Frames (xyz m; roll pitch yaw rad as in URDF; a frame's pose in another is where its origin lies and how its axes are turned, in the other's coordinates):
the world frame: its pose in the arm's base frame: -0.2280 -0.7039 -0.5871 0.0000 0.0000 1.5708
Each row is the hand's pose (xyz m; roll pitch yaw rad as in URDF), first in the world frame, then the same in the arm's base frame.
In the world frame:
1: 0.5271 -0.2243 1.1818 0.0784 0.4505 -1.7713
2: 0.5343 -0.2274 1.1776 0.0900 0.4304 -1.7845
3: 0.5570 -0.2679 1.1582 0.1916 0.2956 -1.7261
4: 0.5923 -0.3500 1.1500 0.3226 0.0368 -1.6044
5: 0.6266 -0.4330 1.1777 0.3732 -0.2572 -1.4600
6: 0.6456 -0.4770 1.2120 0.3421 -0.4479 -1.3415
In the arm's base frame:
1: -0.0037 -0.1768 0.5947 0.0784 0.4505 -0.2005
2: -0.0006 -0.1696 0.5905 0.0900 0.4304 -0.2137
3: 0.0399 -0.1469 0.5711 0.1916 0.2956 -0.1553
4: 0.1220 -0.1116 0.5629 0.3226 0.0368 -0.0336
5: 0.2050 -0.0773 0.5906 0.3732 -0.2572 0.1108
6: 0.2490 -0.0583 0.6249 0.3421 -0.4479 0.2293

